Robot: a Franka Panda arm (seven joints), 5 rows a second.
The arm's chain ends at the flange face. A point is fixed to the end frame.
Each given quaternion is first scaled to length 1.
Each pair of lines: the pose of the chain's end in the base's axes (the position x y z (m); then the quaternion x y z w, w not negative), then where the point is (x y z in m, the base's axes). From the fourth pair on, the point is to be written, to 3 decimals.
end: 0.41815 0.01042 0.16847 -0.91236 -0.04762 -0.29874 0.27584
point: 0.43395 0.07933 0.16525
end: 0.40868 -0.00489 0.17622 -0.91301 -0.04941 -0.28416 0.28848
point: 0.42311 0.06436 0.17398
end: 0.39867 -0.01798 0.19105 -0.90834 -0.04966 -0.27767 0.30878
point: 0.41197 0.05153 0.19137
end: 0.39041 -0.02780 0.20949 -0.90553 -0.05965 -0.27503 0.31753
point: 0.402 0.042 0.211
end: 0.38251 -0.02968 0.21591 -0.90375 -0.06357 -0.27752 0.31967
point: 0.394 0.040 0.217
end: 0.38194 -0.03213 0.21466 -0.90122 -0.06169 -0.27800 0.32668
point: 0.393 0.038 0.217
